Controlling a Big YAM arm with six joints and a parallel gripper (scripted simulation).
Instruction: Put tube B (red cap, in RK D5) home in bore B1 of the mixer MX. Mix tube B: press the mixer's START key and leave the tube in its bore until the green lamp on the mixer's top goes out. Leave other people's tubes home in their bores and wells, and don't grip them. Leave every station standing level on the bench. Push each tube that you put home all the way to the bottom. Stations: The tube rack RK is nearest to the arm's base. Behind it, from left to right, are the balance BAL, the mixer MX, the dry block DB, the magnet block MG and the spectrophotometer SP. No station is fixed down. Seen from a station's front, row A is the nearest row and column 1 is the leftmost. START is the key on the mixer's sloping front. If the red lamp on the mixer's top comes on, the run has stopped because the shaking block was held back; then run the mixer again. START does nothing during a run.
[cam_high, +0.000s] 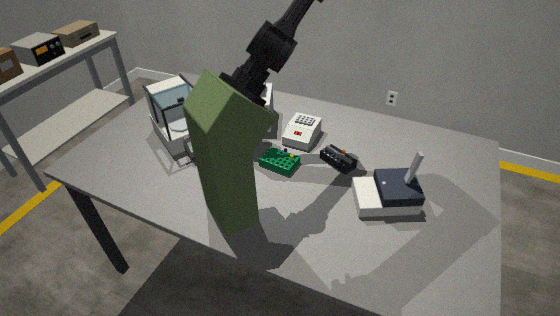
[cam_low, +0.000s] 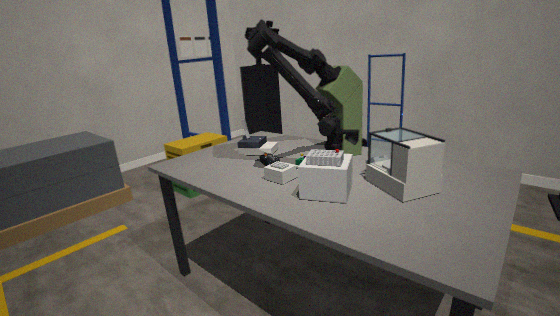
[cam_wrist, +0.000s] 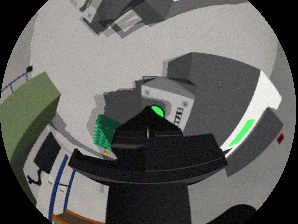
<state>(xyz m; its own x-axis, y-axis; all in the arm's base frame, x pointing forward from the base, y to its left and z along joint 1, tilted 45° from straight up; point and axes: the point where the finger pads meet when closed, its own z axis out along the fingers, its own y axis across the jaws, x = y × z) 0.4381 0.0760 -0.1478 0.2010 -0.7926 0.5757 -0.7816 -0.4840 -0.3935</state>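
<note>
Right now my hand is 1 cm short of the green start key and 1 cm above it. The rest, counted from my hand: purple-capped tube (6 cm behind, 18 cm to the right, 4 cm below); then green rack RK (8 cm behind, 16 cm to the right, 5 cm below); then tube B (16 cm ahead, 8 cm to the left, 9 cm above).
</note>
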